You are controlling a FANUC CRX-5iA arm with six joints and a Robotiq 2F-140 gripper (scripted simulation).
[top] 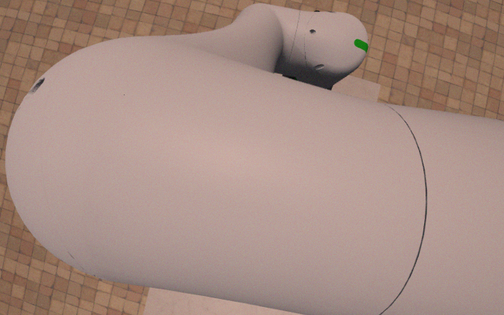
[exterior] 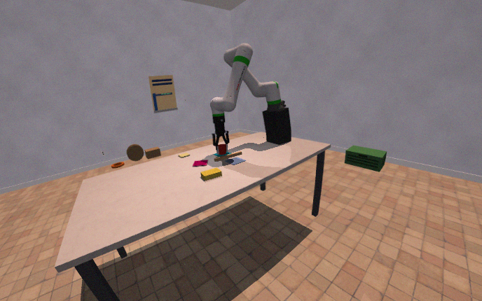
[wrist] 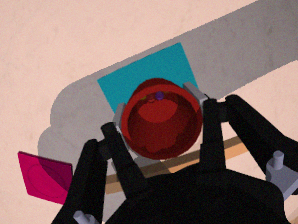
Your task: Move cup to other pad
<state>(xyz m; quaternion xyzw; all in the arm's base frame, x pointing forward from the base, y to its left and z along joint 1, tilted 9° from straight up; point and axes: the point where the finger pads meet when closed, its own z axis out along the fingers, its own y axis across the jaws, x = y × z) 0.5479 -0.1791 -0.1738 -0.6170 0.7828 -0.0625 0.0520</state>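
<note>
My gripper is now 20 mm above the red cup. Round my hand: wooden rail: 100 mm to the left, 40 mm below, 20 mm ahead; then teal pad: 50 mm below; then purple marble: 20 mm below, 10 mm to the right, 10 mm behind.
</note>
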